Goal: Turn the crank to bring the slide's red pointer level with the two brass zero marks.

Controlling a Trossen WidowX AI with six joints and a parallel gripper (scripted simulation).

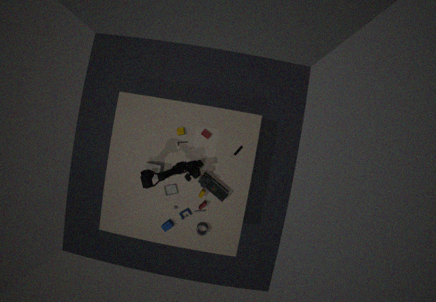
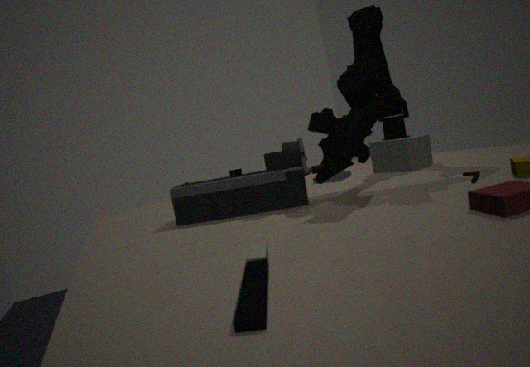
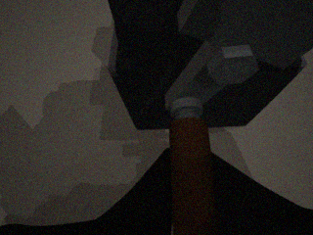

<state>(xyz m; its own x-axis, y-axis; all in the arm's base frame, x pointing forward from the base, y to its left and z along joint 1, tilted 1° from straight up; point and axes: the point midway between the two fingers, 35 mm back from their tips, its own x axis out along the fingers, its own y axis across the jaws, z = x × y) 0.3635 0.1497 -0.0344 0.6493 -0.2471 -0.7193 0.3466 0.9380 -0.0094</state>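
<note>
The brown crank handle lies 3 cm above my gripper tip, 2 cm behind it and 1 cm to the left of it. From my gripper tip the other things lie so: red pointer: 14 cm ahead, 6 cm to the right, 5 cm above; then grey plate: 24 cm to the right, 19 cm behind, 3 cm below; then blue piece: 55 cm to the right, 11 cm behind, 2 cm below.
</note>
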